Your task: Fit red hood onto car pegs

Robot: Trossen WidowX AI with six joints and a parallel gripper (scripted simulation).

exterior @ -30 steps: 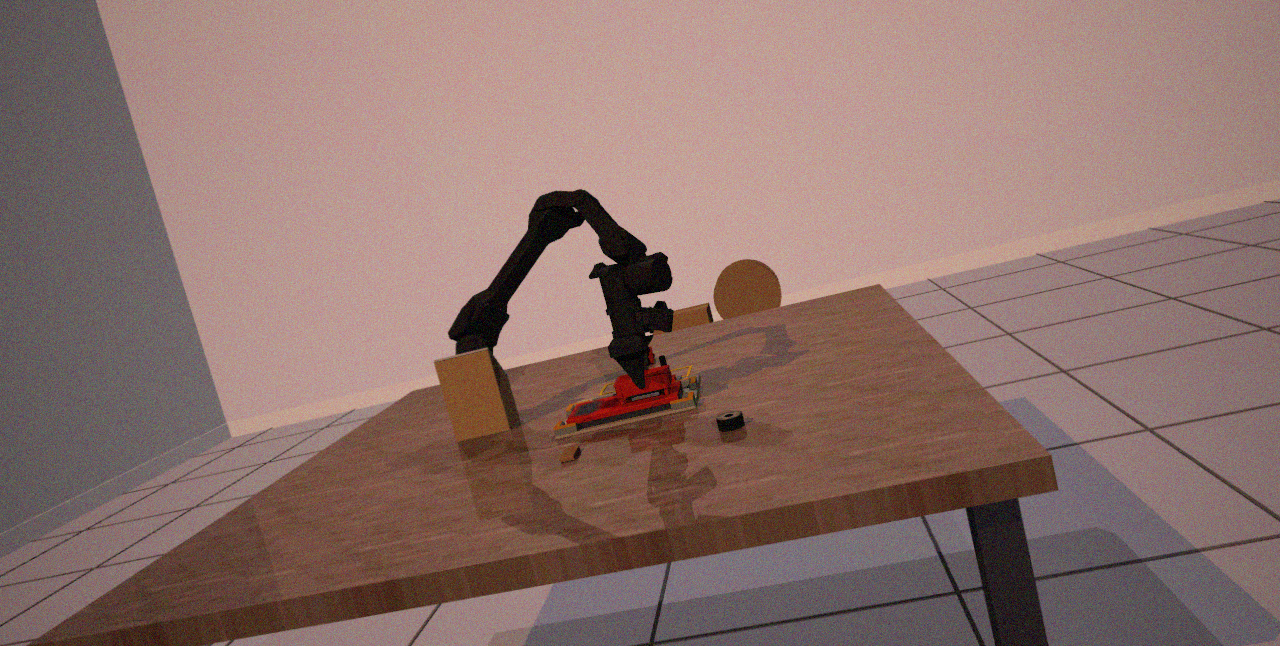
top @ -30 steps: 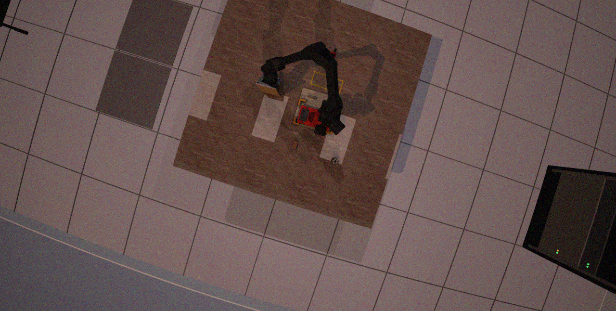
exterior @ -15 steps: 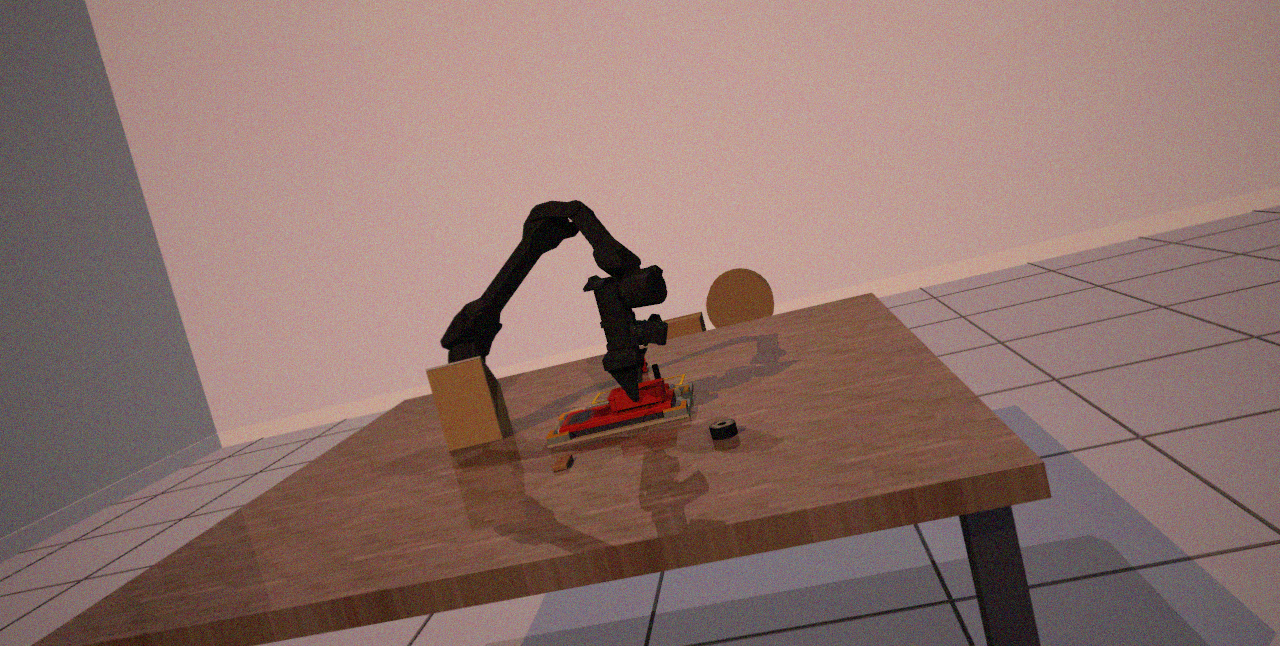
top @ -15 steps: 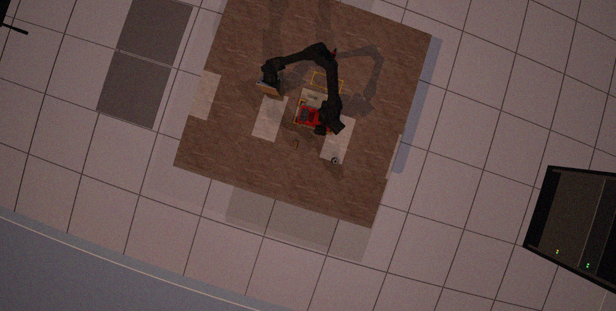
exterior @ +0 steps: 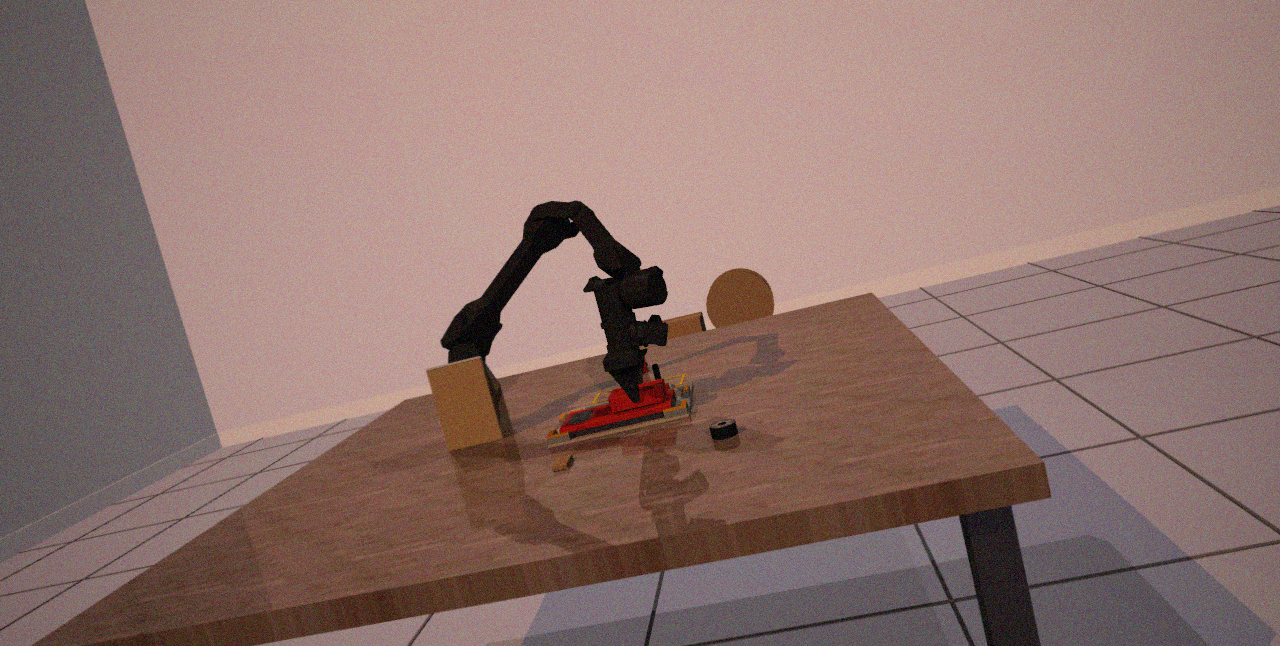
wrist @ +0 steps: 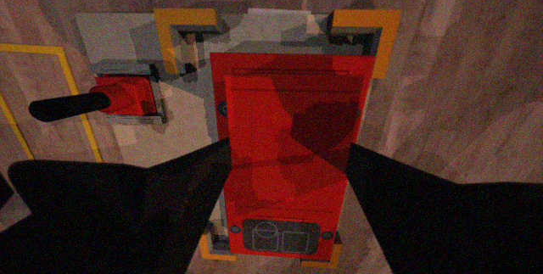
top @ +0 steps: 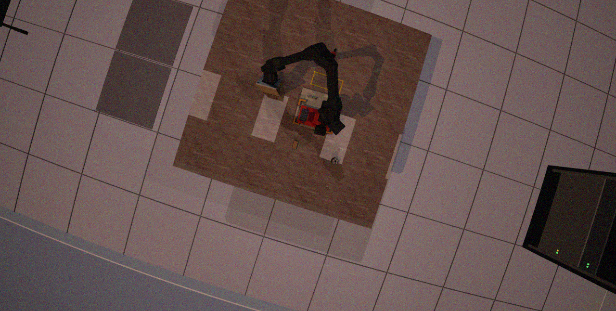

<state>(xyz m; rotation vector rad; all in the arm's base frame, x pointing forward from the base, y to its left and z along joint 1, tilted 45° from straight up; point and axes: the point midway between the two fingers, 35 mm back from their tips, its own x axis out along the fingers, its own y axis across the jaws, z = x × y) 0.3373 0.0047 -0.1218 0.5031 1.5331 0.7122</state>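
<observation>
My gripper tip is now 1 cm below the red hood. From my gripper tip the other things lie so: black wheel 20 cm to the right, 17 cm ahead, 3 cm below; brown block 20 cm to the right, 10 cm behind, 3 cm below.
</observation>
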